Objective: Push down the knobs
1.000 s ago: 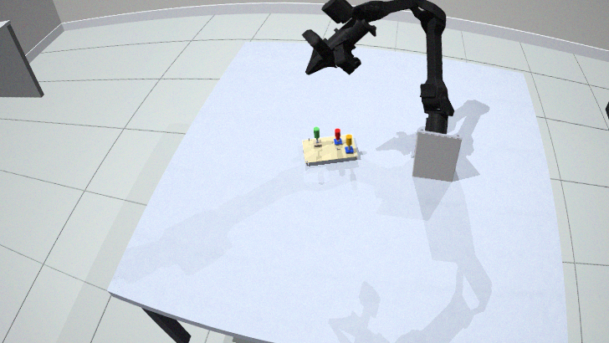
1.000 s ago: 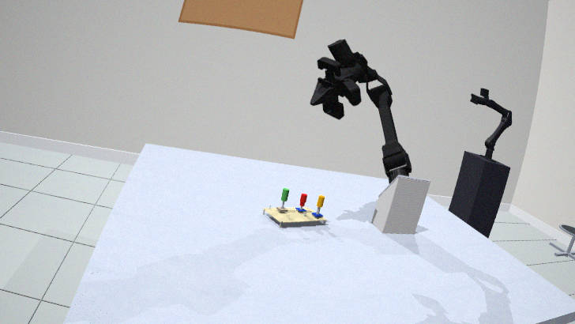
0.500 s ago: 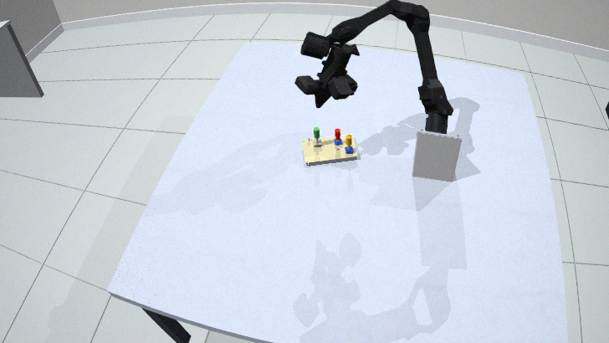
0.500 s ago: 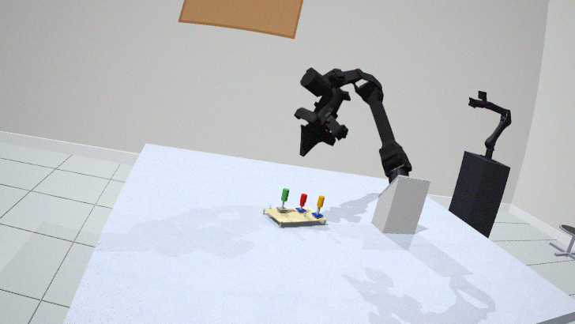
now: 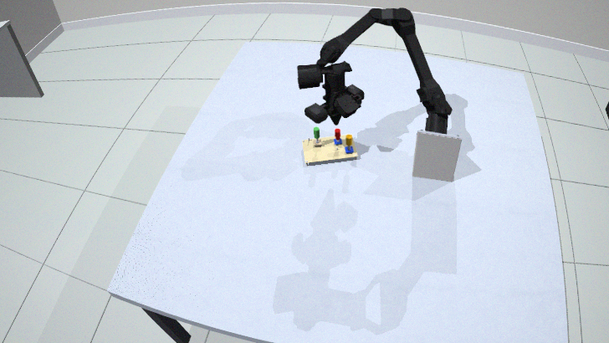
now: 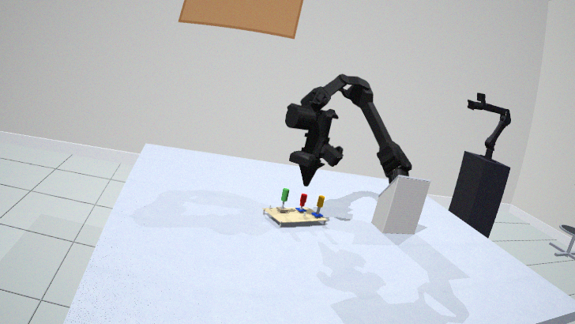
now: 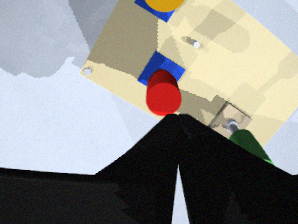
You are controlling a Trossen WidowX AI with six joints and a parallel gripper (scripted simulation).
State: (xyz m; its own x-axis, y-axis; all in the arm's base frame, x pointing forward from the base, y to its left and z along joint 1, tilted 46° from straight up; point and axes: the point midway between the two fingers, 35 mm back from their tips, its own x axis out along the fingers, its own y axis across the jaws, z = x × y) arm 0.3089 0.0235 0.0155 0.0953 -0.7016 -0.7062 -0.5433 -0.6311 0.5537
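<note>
Now: the red knob 5 cm below my gripper tip. Also, from my gripper tip: green knob (6 cm ahead, 3 cm below, 2 cm to the left).
</note>
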